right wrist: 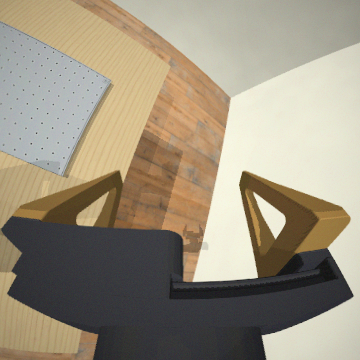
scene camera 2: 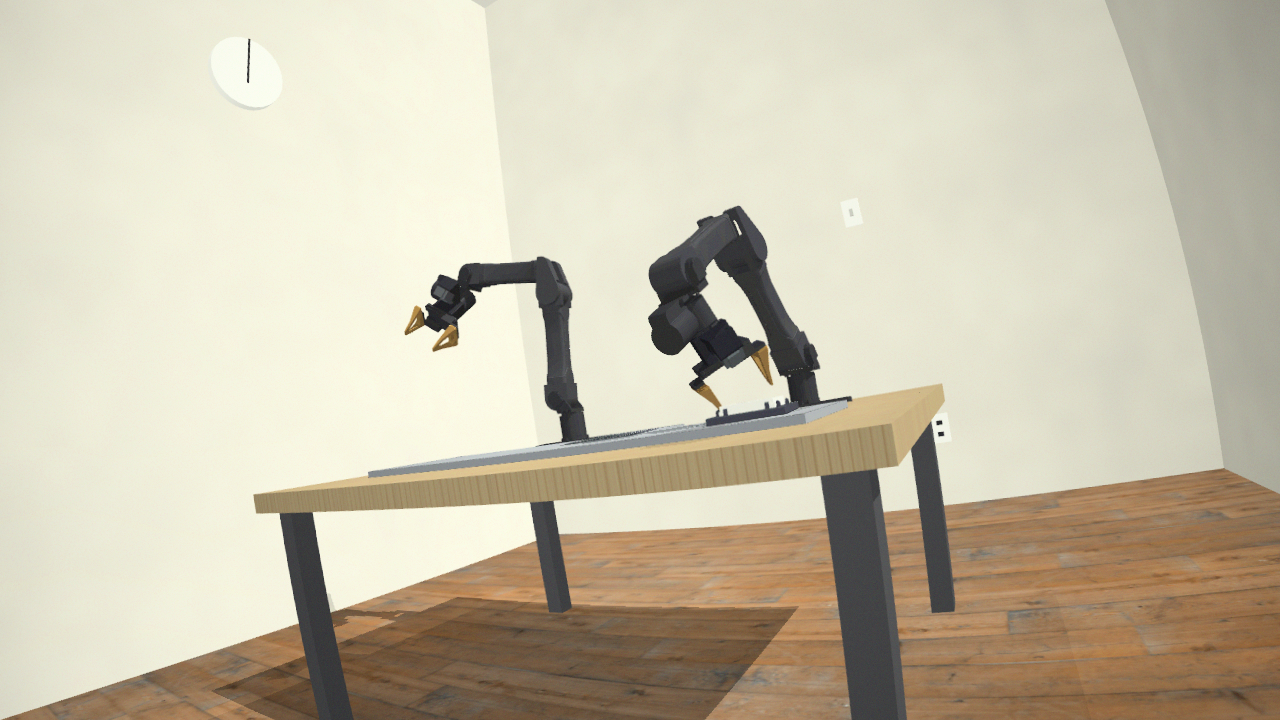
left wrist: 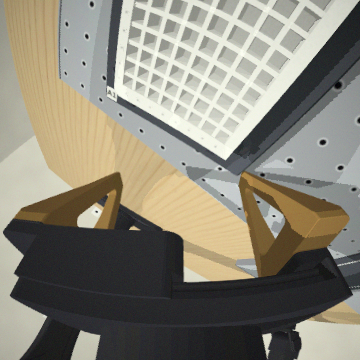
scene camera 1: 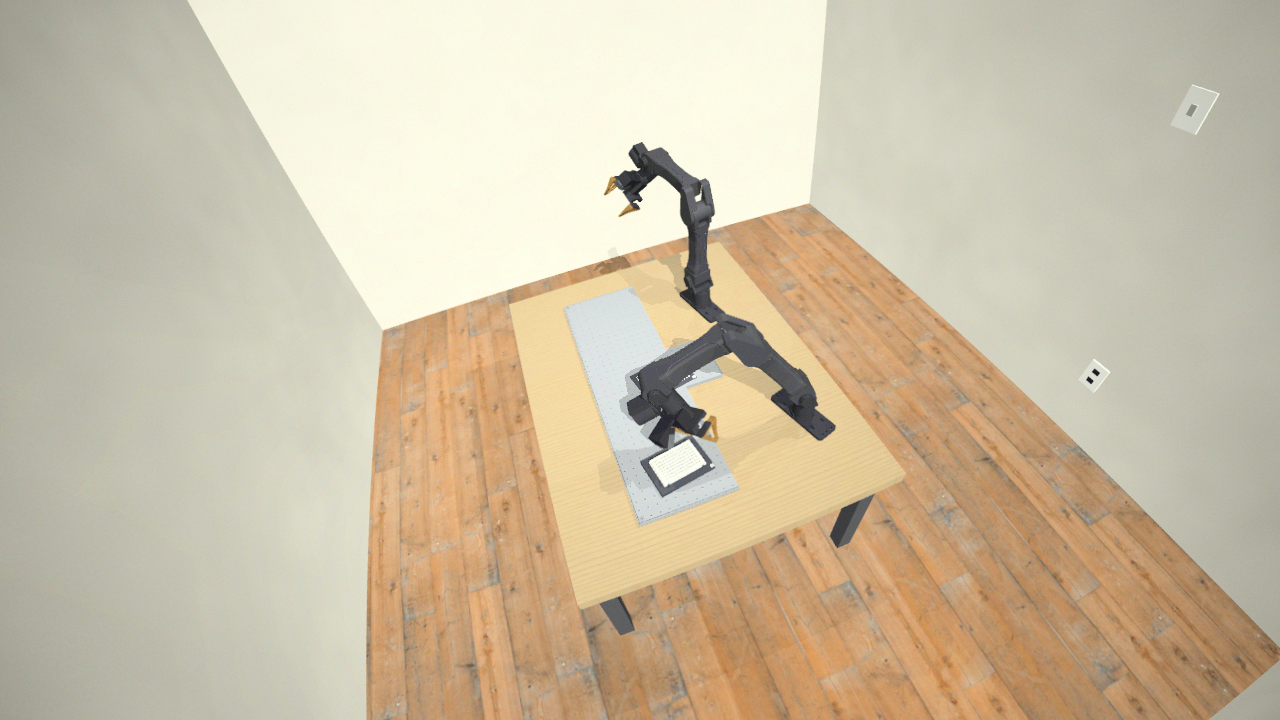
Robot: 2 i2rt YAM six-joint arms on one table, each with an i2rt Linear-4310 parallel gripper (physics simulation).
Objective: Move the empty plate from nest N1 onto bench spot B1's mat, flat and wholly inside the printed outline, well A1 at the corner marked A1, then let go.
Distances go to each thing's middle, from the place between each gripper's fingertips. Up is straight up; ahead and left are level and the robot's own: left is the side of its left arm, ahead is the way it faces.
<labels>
The white well plate [scene camera 1: 683, 459] lies 23 cm ahead of my right hand, 87 cm to the left of it and 28 cm below it. Also, from my right hand: dark plate holder [scene camera 1: 670, 488] 23 cm ahead, 87 cm to the left, 29 cm below.
I see my left gripper 100 mm short of the white well plate, 30 mm to the right of it and 10 mm above it. From my left hand the other things lie so: dark plate holder: 100 mm ahead, 30 mm to the left, 20 mm below.
</labels>
